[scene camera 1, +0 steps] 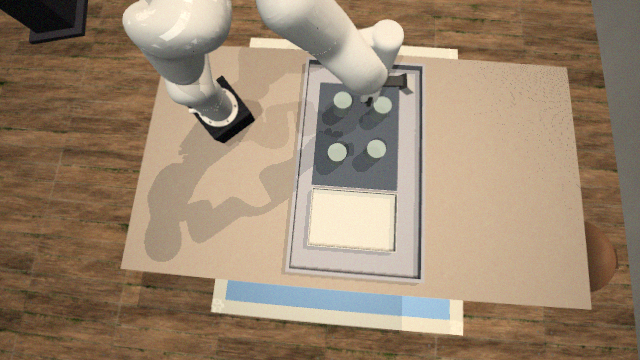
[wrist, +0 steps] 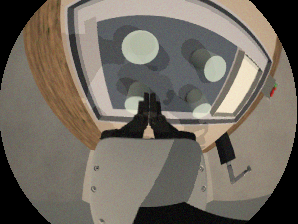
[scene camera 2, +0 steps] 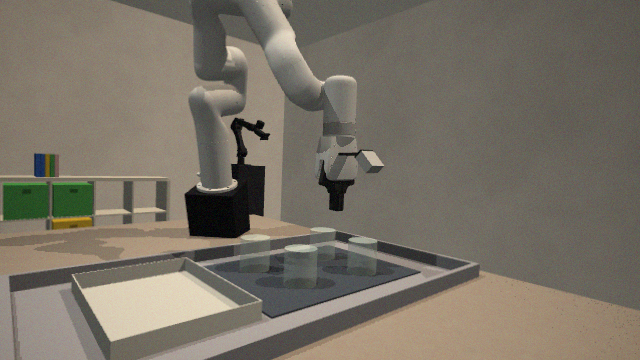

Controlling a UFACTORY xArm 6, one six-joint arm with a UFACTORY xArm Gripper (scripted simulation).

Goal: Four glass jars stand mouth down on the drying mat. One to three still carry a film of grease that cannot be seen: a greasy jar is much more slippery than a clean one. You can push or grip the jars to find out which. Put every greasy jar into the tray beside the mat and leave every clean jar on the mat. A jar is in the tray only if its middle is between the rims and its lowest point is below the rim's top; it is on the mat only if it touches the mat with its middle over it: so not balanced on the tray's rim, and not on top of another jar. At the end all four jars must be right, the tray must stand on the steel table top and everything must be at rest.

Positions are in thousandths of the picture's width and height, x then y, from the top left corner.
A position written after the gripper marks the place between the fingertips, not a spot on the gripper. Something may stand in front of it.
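Note:
Scene camera 2: gripper (scene camera 2: 526, 585), cream tray (scene camera 2: 291, 840), dark drying mat (scene camera 2: 521, 782). Glass jar (scene camera 2: 398, 693). Another glass jar (scene camera 2: 470, 726). Another glass jar (scene camera 2: 566, 701). Scene camera 1: rimmed steel table top (scene camera 1: 632, 729), dark drying mat (scene camera 1: 554, 365), cream tray (scene camera 1: 545, 610). Wrist view: cream tray (wrist: 810, 377), gripper (wrist: 502, 449), dark drying mat (wrist: 576, 337).

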